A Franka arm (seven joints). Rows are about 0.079 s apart.
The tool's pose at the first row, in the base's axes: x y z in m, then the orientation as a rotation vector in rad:
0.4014 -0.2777 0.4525 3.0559 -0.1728 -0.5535
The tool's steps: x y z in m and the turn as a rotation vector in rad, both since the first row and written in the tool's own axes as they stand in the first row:
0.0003 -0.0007 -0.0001 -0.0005 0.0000 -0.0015
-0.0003 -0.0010 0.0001 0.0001 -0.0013 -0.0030
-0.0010 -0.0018 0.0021 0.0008 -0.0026 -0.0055
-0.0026 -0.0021 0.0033 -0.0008 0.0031 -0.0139
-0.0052 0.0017 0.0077 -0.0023 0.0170 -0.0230
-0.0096 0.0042 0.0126 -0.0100 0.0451 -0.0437
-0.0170 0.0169 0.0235 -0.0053 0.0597 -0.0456
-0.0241 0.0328 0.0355 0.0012 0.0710 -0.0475
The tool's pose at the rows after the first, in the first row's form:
0.4018 -0.2770 0.4525 3.0558 -0.1704 -0.5535
0.4012 -0.2767 0.4525 3.0565 -0.1683 -0.5557
0.3999 -0.2758 0.4508 3.0575 -0.1648 -0.5579
0.3980 -0.2754 0.4502 3.0593 -0.1513 -0.5494
0.3937 -0.2789 0.4472 3.0631 -0.1366 -0.5284
0.3876 -0.2809 0.4443 3.0660 -0.1019 -0.4856
0.3756 -0.2928 0.4373 3.0737 -0.1001 -0.4634
0.3631 -0.3079 0.4293 3.0824 -0.0989 -0.4464

